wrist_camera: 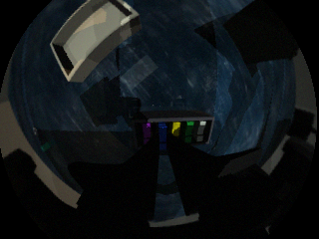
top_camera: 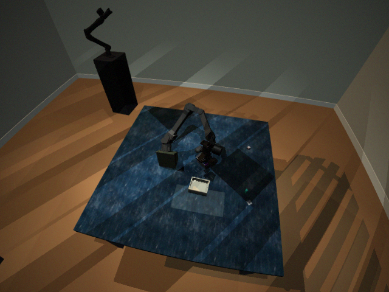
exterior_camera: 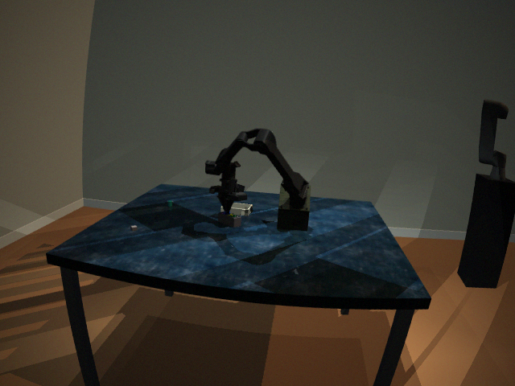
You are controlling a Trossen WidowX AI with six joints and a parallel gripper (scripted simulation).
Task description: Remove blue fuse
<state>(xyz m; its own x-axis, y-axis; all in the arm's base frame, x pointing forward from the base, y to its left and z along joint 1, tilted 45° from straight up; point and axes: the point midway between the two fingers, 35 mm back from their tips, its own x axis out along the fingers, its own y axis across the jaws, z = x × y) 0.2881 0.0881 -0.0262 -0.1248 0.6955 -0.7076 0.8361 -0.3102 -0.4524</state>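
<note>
Right now the white tray is 1 cm ahead of my gripper tip, 19 cm to the right of it and 4 cm below it.
</note>
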